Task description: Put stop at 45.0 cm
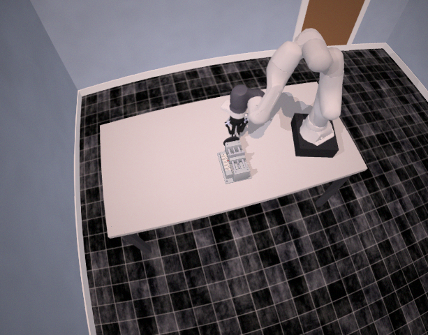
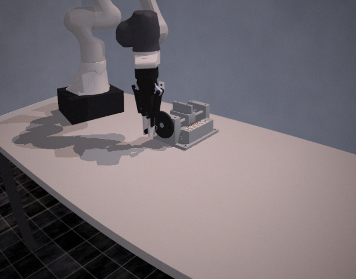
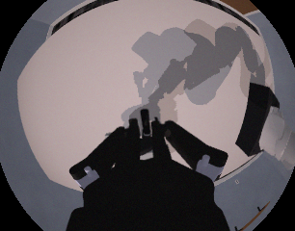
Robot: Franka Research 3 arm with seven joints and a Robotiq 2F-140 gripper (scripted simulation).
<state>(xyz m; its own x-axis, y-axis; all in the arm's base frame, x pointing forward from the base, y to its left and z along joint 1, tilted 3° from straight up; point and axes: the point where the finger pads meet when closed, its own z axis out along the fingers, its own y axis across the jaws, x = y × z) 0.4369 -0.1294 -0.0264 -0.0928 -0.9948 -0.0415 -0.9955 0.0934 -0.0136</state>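
Right now my hand is 10 mm short of the black handwheel, 20 mm to the right of it and 10 mm above it. The rest, counted from my hand: grey stop fixture (50 mm ahead, 140 mm to the left, 10 mm above).
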